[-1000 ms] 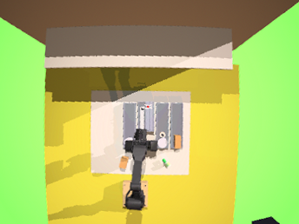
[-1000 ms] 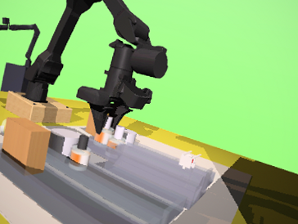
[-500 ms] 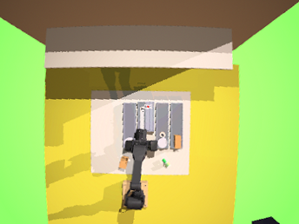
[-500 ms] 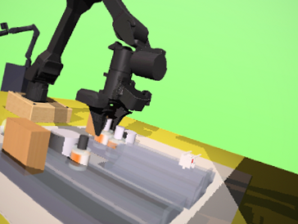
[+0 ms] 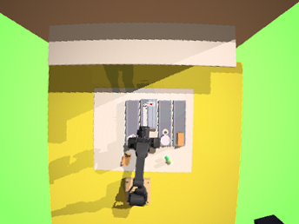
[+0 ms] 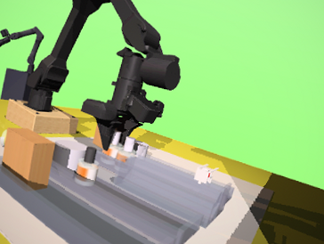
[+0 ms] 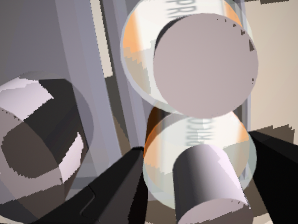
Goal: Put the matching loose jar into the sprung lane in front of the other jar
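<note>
Right now the grey lane is 14 cm ahead of my gripper tip, 5 cm to the right of it and 2 cm below it. Round my gripper tip: red mark 22 cm ahead, 8 cm to the right, 3 cm above.
</note>
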